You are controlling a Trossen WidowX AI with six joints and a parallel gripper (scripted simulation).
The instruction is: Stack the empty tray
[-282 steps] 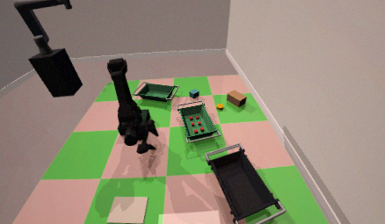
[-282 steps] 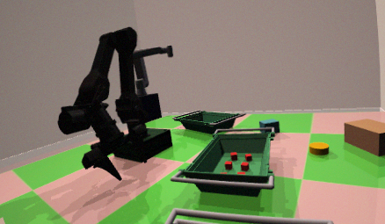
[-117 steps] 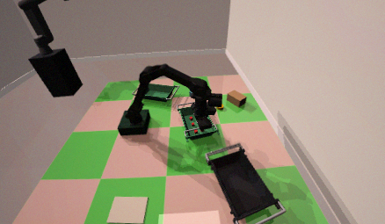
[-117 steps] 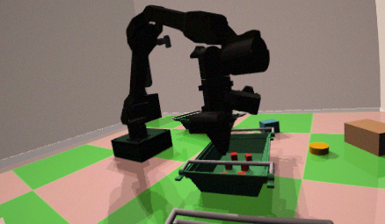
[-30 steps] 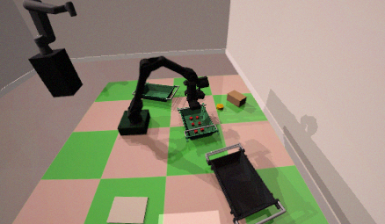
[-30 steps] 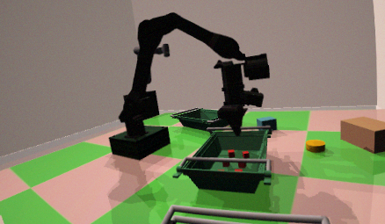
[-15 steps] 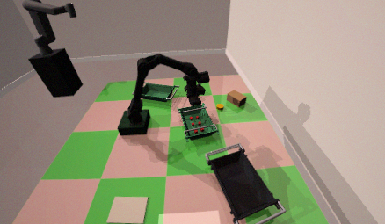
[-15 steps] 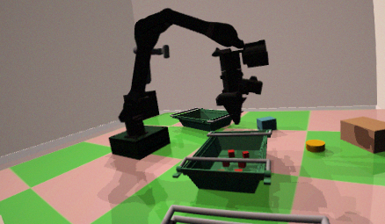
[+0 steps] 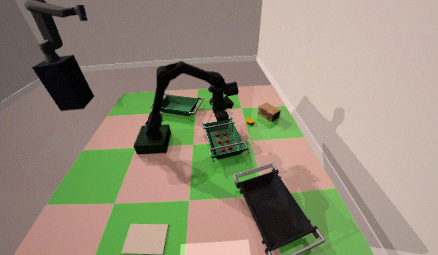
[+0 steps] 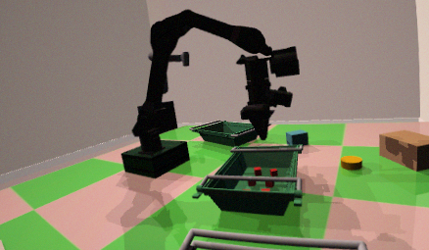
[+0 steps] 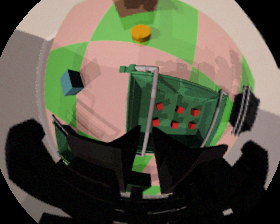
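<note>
Right now my gripper tip is 270 mm past the green tray, 280 mm to the right of it and 50 mm above it. The rest, counted from my gripper tip: blue block (30 mm ahead, 240 mm to the left, 70 mm below); then brown box (340 mm ahead, 120 mm to the left, 60 mm below); then orange disc (200 mm ahead, 70 mm to the left, 80 mm below).
</note>
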